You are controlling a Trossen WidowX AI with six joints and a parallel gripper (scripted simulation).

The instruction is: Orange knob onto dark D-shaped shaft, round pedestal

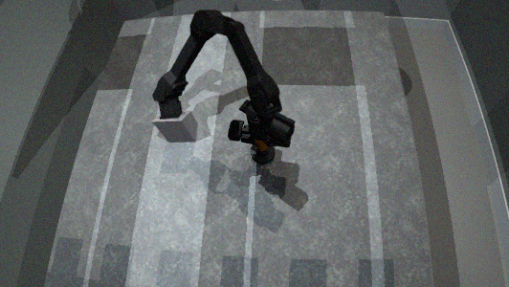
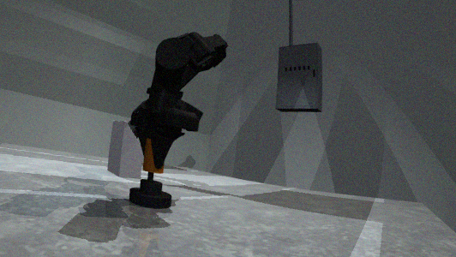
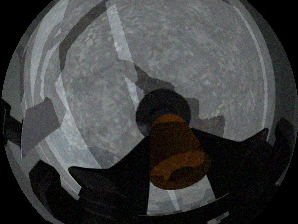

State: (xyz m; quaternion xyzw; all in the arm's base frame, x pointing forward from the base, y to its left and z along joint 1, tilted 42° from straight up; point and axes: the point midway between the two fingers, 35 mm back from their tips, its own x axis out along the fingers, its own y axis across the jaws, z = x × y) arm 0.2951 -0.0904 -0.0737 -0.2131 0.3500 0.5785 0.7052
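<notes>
Now: gripper tip 2 cm below the knob. The rest, counted from my gripper tip: dark pedestal: 4 cm below.
</notes>
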